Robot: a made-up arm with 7 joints. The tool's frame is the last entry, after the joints. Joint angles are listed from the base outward. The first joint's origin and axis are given. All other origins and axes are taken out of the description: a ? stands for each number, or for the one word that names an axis. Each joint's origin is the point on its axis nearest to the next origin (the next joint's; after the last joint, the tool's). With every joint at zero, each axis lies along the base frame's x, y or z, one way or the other. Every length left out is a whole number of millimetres.
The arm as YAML. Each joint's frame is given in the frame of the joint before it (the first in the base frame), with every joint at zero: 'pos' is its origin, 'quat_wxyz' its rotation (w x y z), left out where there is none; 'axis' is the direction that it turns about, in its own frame. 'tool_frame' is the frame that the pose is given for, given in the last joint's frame.
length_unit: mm
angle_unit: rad
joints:
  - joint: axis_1
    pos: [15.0, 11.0, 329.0]
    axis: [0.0, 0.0, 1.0]
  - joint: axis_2
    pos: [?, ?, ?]
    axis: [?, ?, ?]
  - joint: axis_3
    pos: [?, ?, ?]
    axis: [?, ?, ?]
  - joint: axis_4
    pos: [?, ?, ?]
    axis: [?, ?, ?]
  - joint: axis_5
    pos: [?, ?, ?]
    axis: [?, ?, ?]
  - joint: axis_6
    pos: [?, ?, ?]
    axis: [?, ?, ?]
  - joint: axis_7
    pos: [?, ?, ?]
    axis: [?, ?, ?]
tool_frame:
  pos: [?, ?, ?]
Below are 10 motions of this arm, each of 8 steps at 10 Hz.
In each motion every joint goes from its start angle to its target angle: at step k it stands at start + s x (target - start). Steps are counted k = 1, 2, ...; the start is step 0. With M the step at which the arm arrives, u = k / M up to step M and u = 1 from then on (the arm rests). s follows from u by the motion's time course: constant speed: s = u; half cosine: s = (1 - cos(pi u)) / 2; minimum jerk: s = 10 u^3 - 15 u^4 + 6 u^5.
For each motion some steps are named. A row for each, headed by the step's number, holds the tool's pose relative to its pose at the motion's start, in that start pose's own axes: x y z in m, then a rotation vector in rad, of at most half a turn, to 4 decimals.
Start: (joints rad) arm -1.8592 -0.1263 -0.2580 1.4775 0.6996 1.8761 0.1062
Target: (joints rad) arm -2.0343 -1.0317 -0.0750 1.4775 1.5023 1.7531 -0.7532
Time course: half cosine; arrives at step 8
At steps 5, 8:
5: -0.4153 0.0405 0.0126 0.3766 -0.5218 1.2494
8: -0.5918 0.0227 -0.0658 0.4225 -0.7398 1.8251

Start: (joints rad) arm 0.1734 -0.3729 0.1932 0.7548 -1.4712 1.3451 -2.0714
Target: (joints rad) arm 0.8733 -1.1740 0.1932 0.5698 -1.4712 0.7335 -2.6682
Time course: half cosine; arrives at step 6
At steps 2, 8:
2: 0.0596 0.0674 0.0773 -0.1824 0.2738 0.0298
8: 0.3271 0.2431 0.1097 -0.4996 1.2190 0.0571

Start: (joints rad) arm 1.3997 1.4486 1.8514 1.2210 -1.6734 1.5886 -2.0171
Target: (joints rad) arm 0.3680 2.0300 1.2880 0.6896 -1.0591 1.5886 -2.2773
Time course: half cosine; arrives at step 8
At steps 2, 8:
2: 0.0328 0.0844 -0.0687 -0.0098 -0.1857 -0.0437
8: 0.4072 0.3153 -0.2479 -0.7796 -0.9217 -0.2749

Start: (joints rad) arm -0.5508 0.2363 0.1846 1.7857 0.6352 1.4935 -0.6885
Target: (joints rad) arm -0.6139 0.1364 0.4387 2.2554 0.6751 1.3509 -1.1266
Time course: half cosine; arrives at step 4
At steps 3, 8:
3: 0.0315 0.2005 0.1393 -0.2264 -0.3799 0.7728
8: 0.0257 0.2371 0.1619 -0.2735 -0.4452 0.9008

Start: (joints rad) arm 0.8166 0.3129 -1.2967 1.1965 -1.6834 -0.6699 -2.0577
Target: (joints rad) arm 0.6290 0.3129 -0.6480 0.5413 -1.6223 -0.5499 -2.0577
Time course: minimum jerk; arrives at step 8
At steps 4, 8:
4: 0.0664 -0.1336 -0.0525 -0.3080 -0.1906 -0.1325
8: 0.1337 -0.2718 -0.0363 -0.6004 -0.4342 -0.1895

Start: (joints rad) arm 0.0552 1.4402 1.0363 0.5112 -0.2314 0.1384 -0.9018
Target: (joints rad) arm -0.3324 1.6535 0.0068 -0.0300 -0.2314 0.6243 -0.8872
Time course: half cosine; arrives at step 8
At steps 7, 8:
7: -0.2919 0.2014 -0.0411 1.0542 -0.0158 -0.9325
8: -0.2924 0.2127 -0.0407 1.1077 -0.0362 -0.9558

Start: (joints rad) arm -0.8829 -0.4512 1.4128 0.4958 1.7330 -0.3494 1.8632
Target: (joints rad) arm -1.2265 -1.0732 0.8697 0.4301 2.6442 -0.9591 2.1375
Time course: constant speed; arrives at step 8
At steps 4, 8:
4: 0.0410 0.0377 0.0267 0.7825 0.0930 -0.7919
8: 0.0749 0.0075 0.0428 1.4056 0.2846 -1.6258

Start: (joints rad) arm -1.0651 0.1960 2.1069 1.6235 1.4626 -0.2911 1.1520
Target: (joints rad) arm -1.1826 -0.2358 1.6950 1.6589 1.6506 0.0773 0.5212
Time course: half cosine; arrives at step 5
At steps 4, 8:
4: 0.0477 -0.0348 -0.0729 0.0326 -0.1394 0.8145
8: 0.0513 -0.0365 -0.0779 0.0346 -0.1512 0.9013

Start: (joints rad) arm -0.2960 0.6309 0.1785 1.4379 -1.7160 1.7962 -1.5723
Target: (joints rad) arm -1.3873 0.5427 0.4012 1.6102 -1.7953 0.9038 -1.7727
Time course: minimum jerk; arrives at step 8
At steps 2, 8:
2: -0.0074 -0.0053 -0.0633 -0.0278 -0.0671 0.0026
8: 0.0801 0.1633 -0.5760 -0.1794 -0.4074 -0.1738

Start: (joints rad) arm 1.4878 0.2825 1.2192 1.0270 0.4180 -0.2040 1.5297
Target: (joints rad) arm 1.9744 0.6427 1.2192 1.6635 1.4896 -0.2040 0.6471
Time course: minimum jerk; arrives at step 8
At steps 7, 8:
7: -0.0951 0.0134 -0.1117 -0.0621 0.3489 -0.4006
8: -0.0972 0.0123 -0.1138 -0.0659 0.3538 -0.4080

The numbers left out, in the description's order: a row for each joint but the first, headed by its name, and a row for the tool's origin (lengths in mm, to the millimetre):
axis_2: xyz -7.0 33.0 0.0, axis 0.0 1.0 0.0
axis_3: xyz -10.0 0.0 495.0, axis 0.0 0.0 1.0
axis_4: xyz 63.0 38.0 0.0, axis 0.0 -1.0 0.0
axis_5: xyz 64.0 0.0 -358.0, axis 0.0 0.0 -1.0
axis_6: xyz 8.0 -19.0 0.0, axis 0.0 1.0 0.0
axis_7: xyz 65.0 0.0 -34.0, axis 0.0 0.0 -1.0
tool: xyz -5.0 5.0 0.0

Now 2 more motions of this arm.
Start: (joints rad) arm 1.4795 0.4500 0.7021 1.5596 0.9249 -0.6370 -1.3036
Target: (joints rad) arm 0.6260 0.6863 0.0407 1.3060 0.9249 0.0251 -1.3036
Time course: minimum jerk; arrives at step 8
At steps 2, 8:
2: -0.0440 -0.0695 -0.0348 -0.0648 0.1010 0.0185
8: -0.4633 -0.6369 0.1905 -0.5758 0.9898 -0.3863

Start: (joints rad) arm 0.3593 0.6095 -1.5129 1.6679 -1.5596 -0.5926 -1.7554
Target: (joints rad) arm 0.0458 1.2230 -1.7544 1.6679 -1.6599 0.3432 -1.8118
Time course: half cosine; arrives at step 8
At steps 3, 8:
3: 0.0604 -0.0080 -0.0865 0.3776 -0.2394 0.1986
8: 0.2347 0.0144 -0.2207 1.1430 -0.6016 0.8260

